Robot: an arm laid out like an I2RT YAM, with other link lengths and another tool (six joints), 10 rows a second.
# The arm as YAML. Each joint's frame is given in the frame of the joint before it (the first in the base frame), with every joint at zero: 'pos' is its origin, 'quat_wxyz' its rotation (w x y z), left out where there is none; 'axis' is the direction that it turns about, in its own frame. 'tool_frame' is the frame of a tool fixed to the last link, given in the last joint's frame.
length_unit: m
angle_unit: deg
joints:
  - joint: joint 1
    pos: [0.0, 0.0, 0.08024]
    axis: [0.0, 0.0, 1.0]
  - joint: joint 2
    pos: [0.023, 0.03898, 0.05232]
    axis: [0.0, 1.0, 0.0]
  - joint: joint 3
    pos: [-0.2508, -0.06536, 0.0]
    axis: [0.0, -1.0, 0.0]
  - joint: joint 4
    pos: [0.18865, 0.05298, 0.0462]
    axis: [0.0, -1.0, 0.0]
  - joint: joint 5
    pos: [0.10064, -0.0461, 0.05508]
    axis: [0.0, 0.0, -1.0]
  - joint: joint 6
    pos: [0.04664, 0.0, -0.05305]
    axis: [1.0, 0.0, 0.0]
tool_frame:
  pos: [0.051, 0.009, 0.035]
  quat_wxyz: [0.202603, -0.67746, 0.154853, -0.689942]
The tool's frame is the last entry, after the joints.
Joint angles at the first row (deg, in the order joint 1, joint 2, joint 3, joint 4, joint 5, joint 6):
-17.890 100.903 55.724 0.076 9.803 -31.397
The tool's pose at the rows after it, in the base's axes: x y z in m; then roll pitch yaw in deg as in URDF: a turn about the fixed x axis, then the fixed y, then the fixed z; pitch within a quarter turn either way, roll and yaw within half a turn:
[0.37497 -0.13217 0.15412 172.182 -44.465 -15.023]
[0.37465 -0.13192 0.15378 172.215 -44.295 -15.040]
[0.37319 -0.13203 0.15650 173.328 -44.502 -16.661]
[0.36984 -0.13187 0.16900 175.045 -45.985 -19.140]
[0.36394 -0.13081 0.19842 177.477 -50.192 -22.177]
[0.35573 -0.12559 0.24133 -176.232 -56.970 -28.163]
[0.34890 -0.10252 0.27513 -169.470 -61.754 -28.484]
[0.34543 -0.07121 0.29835 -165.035 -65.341 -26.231]
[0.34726 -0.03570 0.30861 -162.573 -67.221 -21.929]
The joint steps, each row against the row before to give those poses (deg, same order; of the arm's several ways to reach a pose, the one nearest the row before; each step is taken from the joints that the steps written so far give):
0.001 -0.001 0.001 -0.045 0.000 0.021
0.021 -0.021 0.022 -0.218 0.000 0.022
0.001 -0.635 0.000 -0.656 0.022 1.181
-0.001 -2.337 0.000 -1.157 0.044 1.770
0.000 -4.939 0.000 -0.984 -0.045 1.901
0.436 -6.624 0.000 0.065 -0.612 3.104
2.011 -5.659 -0.001 -0.304 -4.219 0.262
4.089 -3.872 -0.001 0.087 -2.380 0.001
5.441 -1.310 0.003 0.764 -1.204 -0.023

